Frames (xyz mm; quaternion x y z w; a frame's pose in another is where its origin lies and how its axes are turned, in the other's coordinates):
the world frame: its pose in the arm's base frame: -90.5 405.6 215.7 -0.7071 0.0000 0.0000 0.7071
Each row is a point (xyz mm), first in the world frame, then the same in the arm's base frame.
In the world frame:
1: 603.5 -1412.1 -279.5
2: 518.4 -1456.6 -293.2
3: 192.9 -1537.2 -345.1
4: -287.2 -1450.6 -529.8
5: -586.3 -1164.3 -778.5
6: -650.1 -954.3 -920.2
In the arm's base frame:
1: 513.0 126.1 1627.8
2: 427.9 112.4 1672.3
3: 102.4 60.5 1752.9
4: -377.7 -124.2 1666.3
5: -676.8 -372.9 1380.0
6: -740.6 -514.6 1170.0

